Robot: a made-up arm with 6 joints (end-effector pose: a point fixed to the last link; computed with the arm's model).
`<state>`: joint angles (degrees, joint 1 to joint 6).
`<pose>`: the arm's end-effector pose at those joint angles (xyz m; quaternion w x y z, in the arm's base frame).
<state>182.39 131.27 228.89 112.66 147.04 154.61</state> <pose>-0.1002 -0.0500 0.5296 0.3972 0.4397 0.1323 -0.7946</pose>
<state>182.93 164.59 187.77 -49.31 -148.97 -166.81</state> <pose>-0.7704 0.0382 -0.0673 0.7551 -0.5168 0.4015 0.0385</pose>
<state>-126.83 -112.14 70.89 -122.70 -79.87 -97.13</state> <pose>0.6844 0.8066 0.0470 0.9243 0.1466 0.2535 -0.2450</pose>
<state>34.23 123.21 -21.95 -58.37 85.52 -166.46</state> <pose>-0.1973 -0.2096 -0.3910 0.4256 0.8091 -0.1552 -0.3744</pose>
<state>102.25 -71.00 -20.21 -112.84 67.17 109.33</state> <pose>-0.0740 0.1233 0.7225 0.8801 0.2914 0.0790 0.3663</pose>
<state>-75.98 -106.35 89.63 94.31 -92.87 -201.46</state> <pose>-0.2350 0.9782 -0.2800 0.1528 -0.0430 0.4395 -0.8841</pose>
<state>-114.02 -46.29 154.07 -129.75 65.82 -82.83</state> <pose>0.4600 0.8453 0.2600 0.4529 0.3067 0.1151 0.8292</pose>
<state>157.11 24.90 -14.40 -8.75 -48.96 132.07</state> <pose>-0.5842 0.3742 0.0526 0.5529 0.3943 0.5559 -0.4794</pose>
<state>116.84 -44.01 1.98 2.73 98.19 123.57</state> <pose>0.0201 0.2234 0.9156 0.7761 0.2438 -0.4798 -0.3286</pose>
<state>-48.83 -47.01 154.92 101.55 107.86 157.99</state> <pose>-0.5619 0.6787 0.0452 0.7250 -0.6289 -0.2694 0.0789</pose>
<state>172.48 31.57 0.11 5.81 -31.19 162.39</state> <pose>-0.7741 0.2215 0.1307 0.5067 0.1350 0.8438 -0.1140</pose>
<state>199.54 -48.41 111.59 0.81 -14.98 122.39</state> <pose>0.8458 0.4263 0.6312 0.8024 0.4915 -0.1827 0.2848</pose>
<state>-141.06 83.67 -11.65 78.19 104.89 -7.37</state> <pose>-0.3661 -0.2646 -0.5100 0.8429 0.0301 -0.1592 -0.5131</pose>
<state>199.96 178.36 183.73 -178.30 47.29 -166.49</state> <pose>-0.6072 -0.3470 -0.2063 0.1954 0.3293 0.1829 -0.9055</pose>
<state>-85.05 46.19 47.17 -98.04 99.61 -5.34</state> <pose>0.1004 -0.9664 0.3054 0.0791 -0.0180 0.7366 0.6715</pose>
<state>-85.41 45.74 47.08 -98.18 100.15 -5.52</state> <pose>0.0945 -0.9655 0.3120 0.0854 -0.0134 0.7392 0.6679</pose>
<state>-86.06 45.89 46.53 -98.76 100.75 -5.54</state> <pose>0.0847 -0.9658 0.3031 0.0961 -0.0079 0.7341 0.6721</pose>
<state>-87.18 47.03 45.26 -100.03 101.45 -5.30</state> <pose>0.0684 -0.9675 0.2692 0.1141 -0.0008 0.7164 0.6883</pose>
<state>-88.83 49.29 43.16 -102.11 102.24 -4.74</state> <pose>0.0447 -0.9671 0.2072 0.1411 0.0080 0.6827 0.7169</pose>
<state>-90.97 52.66 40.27 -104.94 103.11 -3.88</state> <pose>0.0144 -0.9589 0.1189 0.1776 0.0184 0.6315 0.7545</pose>
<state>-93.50 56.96 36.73 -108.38 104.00 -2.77</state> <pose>-0.0197 -0.9359 0.0114 0.2230 0.0300 0.5633 0.7950</pose>
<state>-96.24 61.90 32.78 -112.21 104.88 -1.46</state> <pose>-0.0525 -0.8939 -0.1044 0.2745 0.0419 0.4807 0.8317</pose>
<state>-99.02 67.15 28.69 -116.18 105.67 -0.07</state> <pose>-0.0792 -0.8336 -0.2170 0.3283 0.0530 0.3893 0.8590</pose>
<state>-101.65 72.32 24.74 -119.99 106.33 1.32</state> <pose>-0.0962 -0.7610 -0.3160 0.3795 0.0623 0.2964 0.8742</pose>
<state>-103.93 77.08 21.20 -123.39 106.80 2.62</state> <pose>-0.1026 -0.6855 -0.3953 0.4235 0.0692 0.2100 0.8785</pose>
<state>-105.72 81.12 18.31 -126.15 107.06 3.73</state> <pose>-0.1008 -0.6172 -0.4531 0.4573 0.0736 0.1373 0.8755</pose>
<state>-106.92 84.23 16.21 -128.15 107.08 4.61</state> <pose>-0.0946 -0.5635 -0.4916 0.4800 0.0753 0.0830 0.8701</pose>
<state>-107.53 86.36 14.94 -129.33 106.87 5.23</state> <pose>-0.0876 -0.5276 -0.5147 0.4919 0.0747 0.0484 0.8661</pose>
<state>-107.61 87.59 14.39 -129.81 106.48 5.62</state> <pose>-0.0816 -0.5087 -0.5268 0.4950 0.0723 0.0314 0.8653</pose>
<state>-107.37 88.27 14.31 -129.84 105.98 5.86</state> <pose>-0.0768 -0.5007 -0.5329 0.4927 0.0688 0.0253 0.8671</pose>
